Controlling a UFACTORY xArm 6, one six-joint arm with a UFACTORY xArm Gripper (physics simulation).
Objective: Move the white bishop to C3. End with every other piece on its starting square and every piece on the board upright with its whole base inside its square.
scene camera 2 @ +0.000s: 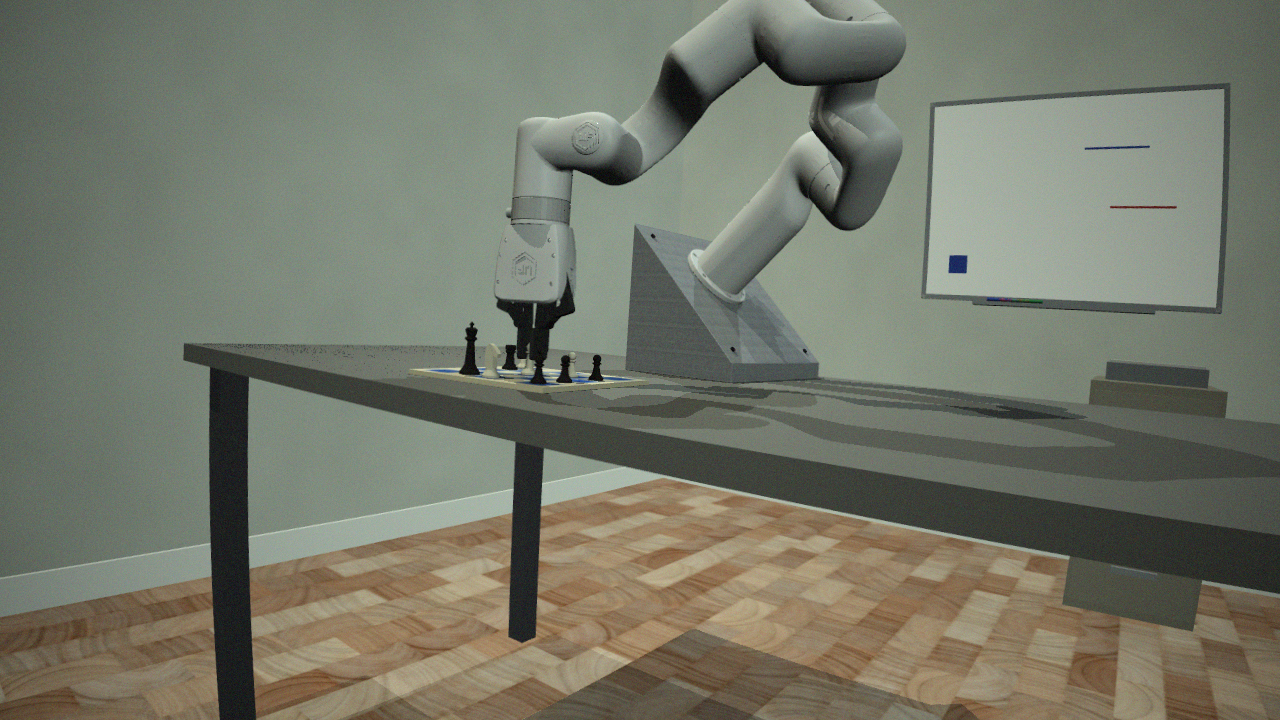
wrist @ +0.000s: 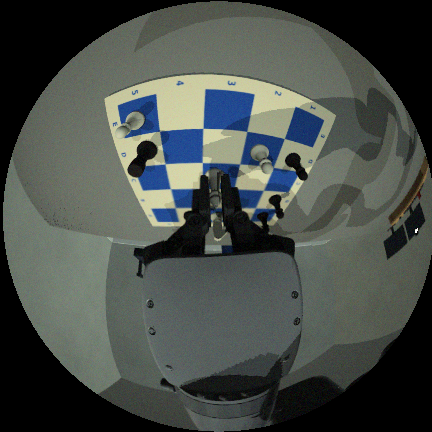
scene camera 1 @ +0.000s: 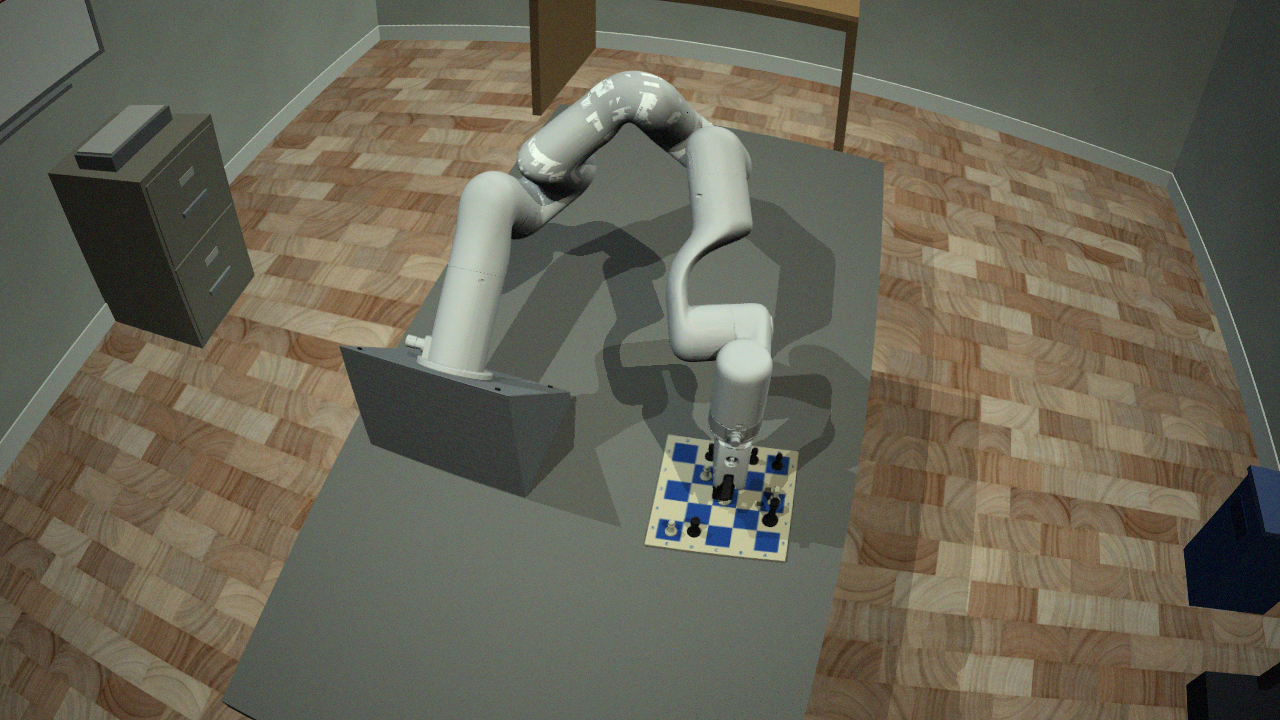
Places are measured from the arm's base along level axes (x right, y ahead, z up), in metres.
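Pixels of known places: gripper, fingertip midpoint: (scene camera 2: 531,359) (wrist: 214,184) (scene camera 1: 722,493); arm's base, link origin: (scene camera 2: 715,278) (scene camera 1: 453,371).
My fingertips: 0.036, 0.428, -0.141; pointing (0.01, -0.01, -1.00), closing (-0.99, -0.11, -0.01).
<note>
Ahead of a thing's pixels: the offset from my fingertips to its top centre, as dx, dy, dz.
The white bishop {-0.001, +0.005, +0.024} (scene camera 1: 725,501) (scene camera 2: 523,366) (wrist: 215,173) stands upright on the blue centre square, C3, of the board {-0.007, +0.006, -0.019} (scene camera 1: 776,557) (scene camera 2: 581,387) (wrist: 205,80). Its base looks to be near the D3 edge; fingers hide part of it, so I cannot tell if it is wholly inside. My gripper (scene camera 1: 725,490) (scene camera 2: 531,356) (wrist: 214,184) points down, shut on the bishop from both sides, low over the board. A white knight {-0.011, +0.084, +0.020} (scene camera 2: 492,361) (wrist: 218,228) stands upright beyond the fingers. The black king {+0.027, +0.083, +0.044} (scene camera 1: 770,513) (scene camera 2: 470,351) stands upright beside it, hidden in the wrist view.
A white piece {-0.041, -0.031, +0.012} (scene camera 1: 706,474) (wrist: 261,154) stands on D2. A white pawn {+0.074, -0.066, +0.012} (scene camera 1: 671,530) (wrist: 134,121) is on E5, with a black piece {+0.068, -0.031, +0.014} (scene camera 1: 693,526) (wrist: 145,151) on D5. Three black pawns {-0.082, -0.030, +0.012} (wrist: 296,163) {-0.087, +0.039, +0.012} (wrist: 276,203) {-0.083, +0.080, +0.012} (wrist: 263,220) stand upright along row 1.
</note>
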